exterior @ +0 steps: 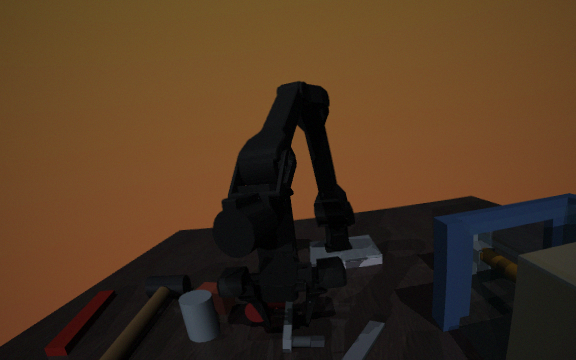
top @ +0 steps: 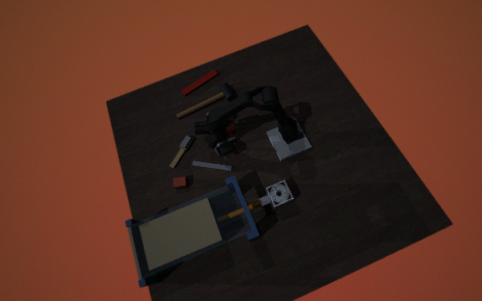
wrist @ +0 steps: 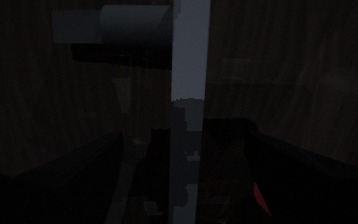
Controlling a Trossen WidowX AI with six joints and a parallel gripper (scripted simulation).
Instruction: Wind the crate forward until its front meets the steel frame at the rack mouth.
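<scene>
The winch handle lies 10 mm to the right of my gripper tip, 10 mm behind it and 10 mm above it. The rest, counted from my gripper tip: red knob (50 mm behind, 40 mm to the right, 10 mm above); then grey flat bar (100 mm ahead, 80 mm to the left, 10 mm below); then brush (210 mm ahead, 60 mm to the right, 10 mm above).
</scene>
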